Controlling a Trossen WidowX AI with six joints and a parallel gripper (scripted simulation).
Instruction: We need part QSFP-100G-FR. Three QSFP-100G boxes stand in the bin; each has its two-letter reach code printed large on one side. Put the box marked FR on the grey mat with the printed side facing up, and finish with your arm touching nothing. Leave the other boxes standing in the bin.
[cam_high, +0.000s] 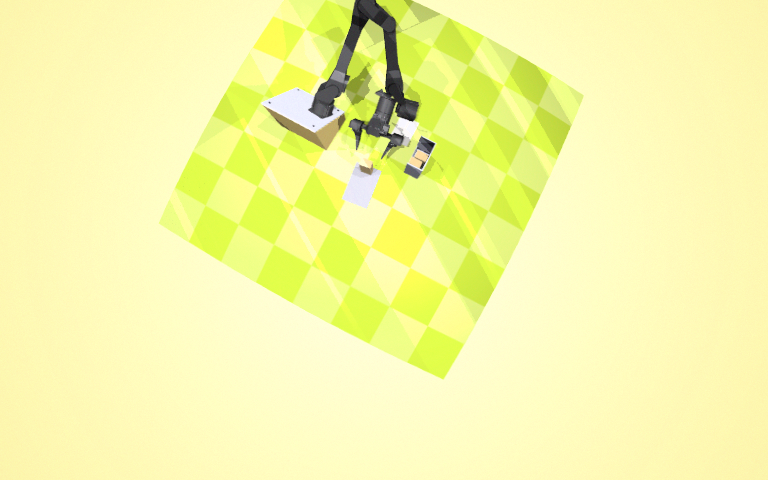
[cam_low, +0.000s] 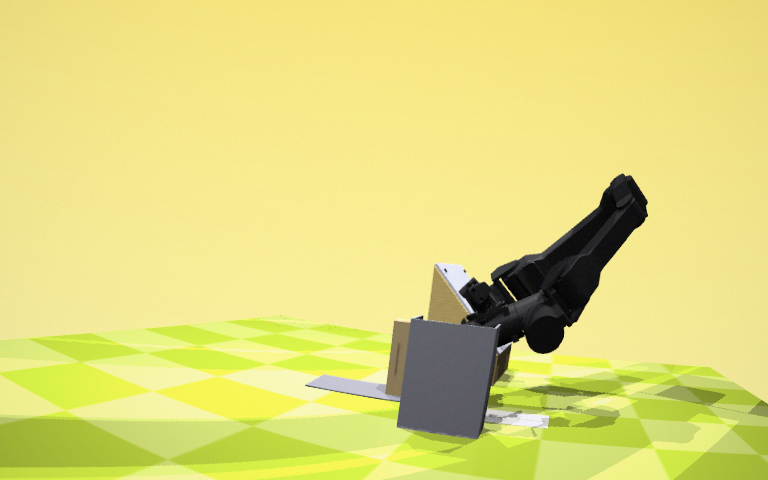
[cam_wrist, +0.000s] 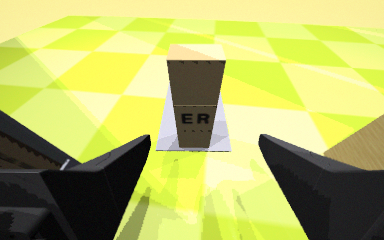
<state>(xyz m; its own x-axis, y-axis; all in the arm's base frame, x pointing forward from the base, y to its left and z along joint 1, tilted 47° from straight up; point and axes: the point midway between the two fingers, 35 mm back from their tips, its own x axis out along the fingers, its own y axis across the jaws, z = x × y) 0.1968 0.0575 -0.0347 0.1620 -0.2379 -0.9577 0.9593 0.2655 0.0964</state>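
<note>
My gripper tip is 3 cm short of the grey mat, 9 cm to the left of it and 7 cm above it. The rest, counted from my gripper tip: thin white slab (4 cm ahead, 17 cm to the left, 7 cm below).
</note>
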